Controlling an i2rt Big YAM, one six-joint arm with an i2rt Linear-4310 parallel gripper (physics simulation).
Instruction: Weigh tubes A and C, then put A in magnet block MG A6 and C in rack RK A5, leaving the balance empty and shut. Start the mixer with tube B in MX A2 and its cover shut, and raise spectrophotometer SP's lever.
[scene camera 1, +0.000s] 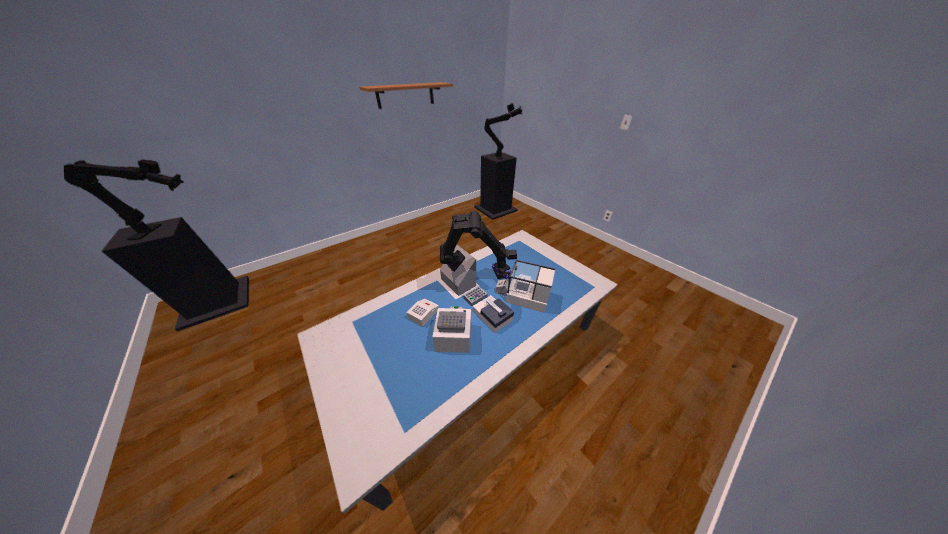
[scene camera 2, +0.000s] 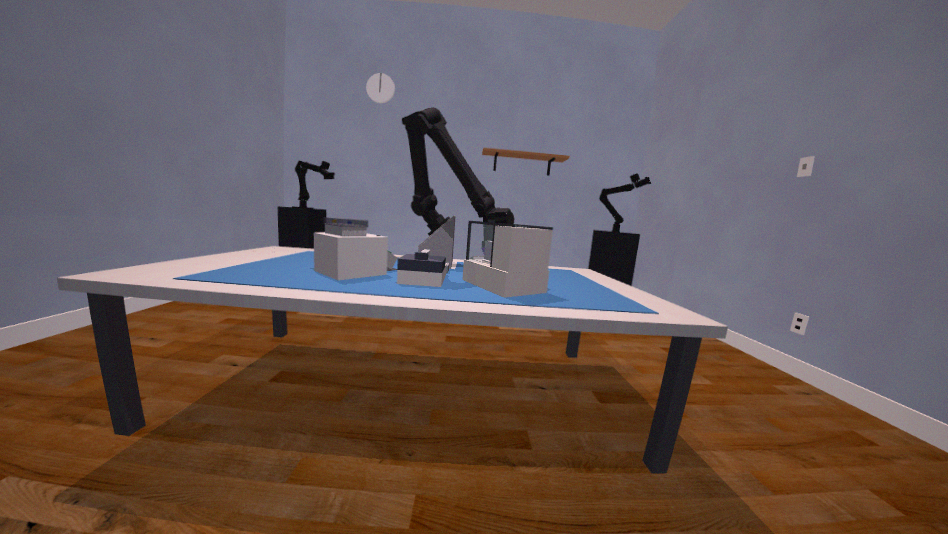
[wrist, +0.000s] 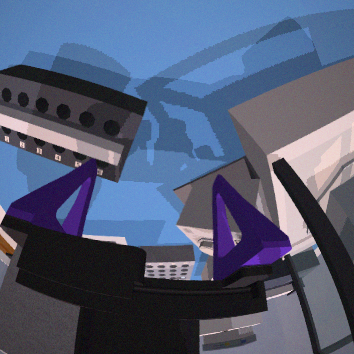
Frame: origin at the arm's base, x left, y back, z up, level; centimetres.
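Where they show: gripper, fingertip midpoint: (scene camera 1: 502, 276) (wrist: 155, 171); arm's base, link origin: (scene camera 1: 456, 260) (scene camera 2: 440, 227) (wrist: 50, 335).
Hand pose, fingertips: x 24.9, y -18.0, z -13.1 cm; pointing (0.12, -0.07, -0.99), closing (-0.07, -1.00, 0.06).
Things, the pixels of their top centre, and the offset from my fingertips. "*": a spot on its surface instead. Level surfaces: height alone.
- magnet block, top centre: (wrist: 41, 133) dx +3.7, dy +8.1, dz +0.8 cm
- balance, top centre: (scene camera 2: 500, 220) (scene camera 1: 525, 269) dx +1.1, dy -17.4, dz +18.3 cm
- small grey device, surface spot: (scene camera 1: 502, 285) * dx -8.0, dy -9.1, dz +3.5 cm
- dark-topped instrument, top centre: (wrist: 264, 300) (scene camera 2: 425, 250) (scene camera 1: 493, 304) dx -23.9, dy -20.0, dz +6.2 cm
- large white box with a grey top, top centre: (wrist: 216, 349) (scene camera 2: 362, 219) (scene camera 1: 453, 308) dx -47.8, dy -16.5, dz +15.0 cm
- white block with holes, top centre: (scene camera 1: 422, 306) dx -57.1, dy +4.2, dz +3.0 cm
- blue mat, surface height: dz -3.9 cm
My gripper (wrist: 155, 171) (scene camera 1: 502, 272) is open and empty, its purple fingers spread above the mat beside the balance. The magnet block (wrist: 118, 133), dark with a light band and two rows of holes, is left of and below the fingers in the wrist view; no tube shows in its visible holes. The balance (wrist: 257, 120) (scene camera 1: 528, 299) (scene camera 2: 522, 258) is at the right, with a dark-framed glass enclosure; its door state is unclear. The rack (wrist: 170, 253) (scene camera 1: 474, 294) is partly hidden by the gripper body. Small coloured spots show there in scene camera 1, but tube letters are unreadable.
A small grey device (wrist: 215, 192) (scene camera 1: 502, 285) stands beside the balance. A dark-topped instrument (scene camera 1: 496, 313) (scene camera 2: 421, 265), a large white box with a grey top (scene camera 1: 452, 340) (scene camera 2: 349, 255) and a white block with holes (scene camera 1: 421, 310) stand on the blue mat (scene camera 1: 411, 384).
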